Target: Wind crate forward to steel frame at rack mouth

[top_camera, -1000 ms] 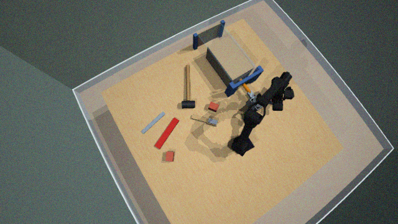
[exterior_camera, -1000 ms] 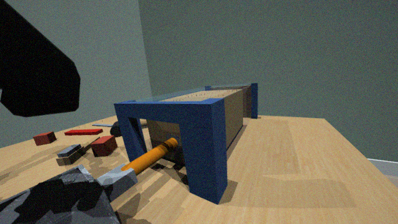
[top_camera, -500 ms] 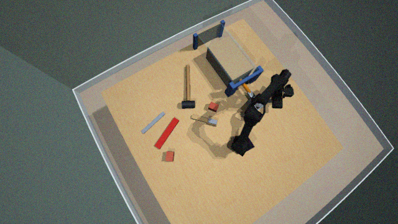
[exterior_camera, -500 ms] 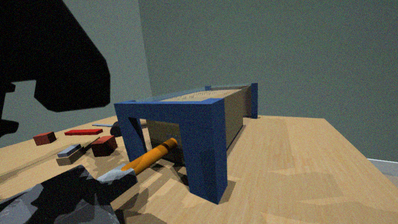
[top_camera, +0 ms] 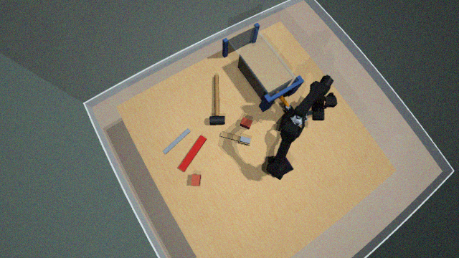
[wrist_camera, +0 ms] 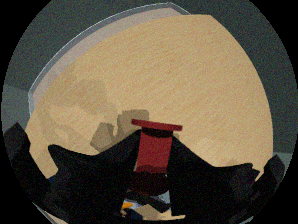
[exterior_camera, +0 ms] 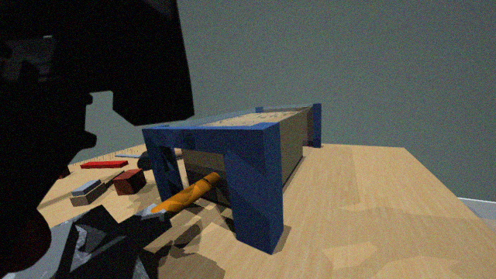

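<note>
My gripper tip is 180 mm short of the blue frame, 120 mm to the right of it and 30 mm above it. Also, from my gripper tip: red grip 10 mm ahead, 10 mm to the left; then brush-like tool 90 mm ahead, 480 mm to the left, 110 mm below; then grey winch 10 mm ahead, 100 mm to the left, 100 mm below.
</note>
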